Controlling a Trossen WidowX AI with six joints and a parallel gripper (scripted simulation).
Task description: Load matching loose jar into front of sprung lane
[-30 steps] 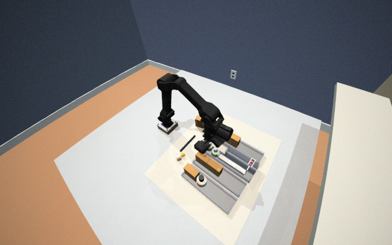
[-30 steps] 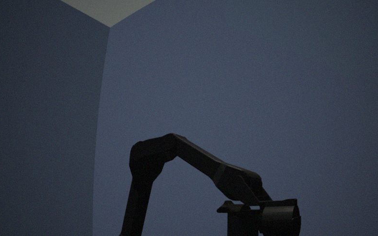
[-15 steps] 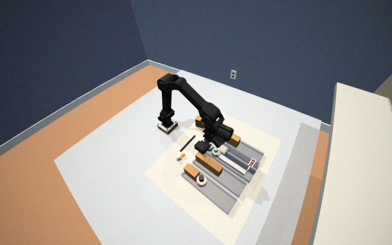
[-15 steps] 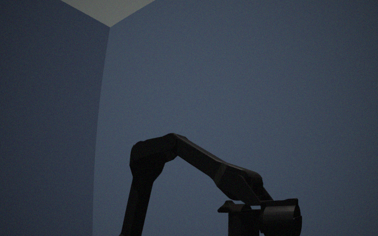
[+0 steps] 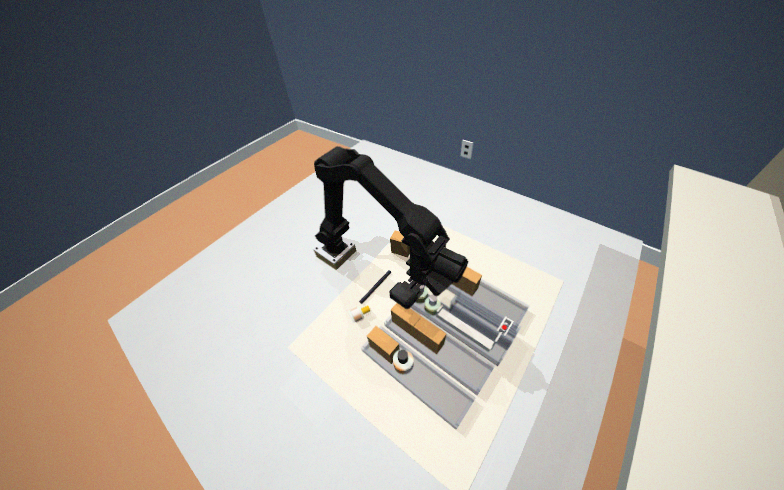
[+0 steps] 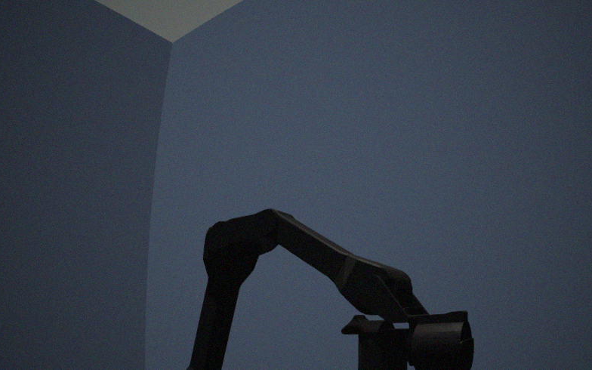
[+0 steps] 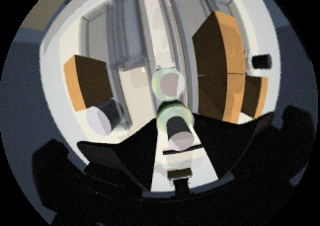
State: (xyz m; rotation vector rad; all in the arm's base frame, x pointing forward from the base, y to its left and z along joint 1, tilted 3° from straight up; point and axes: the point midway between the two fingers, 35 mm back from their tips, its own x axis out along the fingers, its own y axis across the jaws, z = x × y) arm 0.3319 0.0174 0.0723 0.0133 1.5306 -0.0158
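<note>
The black stick is 14 cm behind my gripper tip, 4 cm to the right of it and 5 cm below it. From my gripper tip the other things lie so: sprung lane: 15 cm ahead, 2 cm to the left, 4 cm below.
</note>
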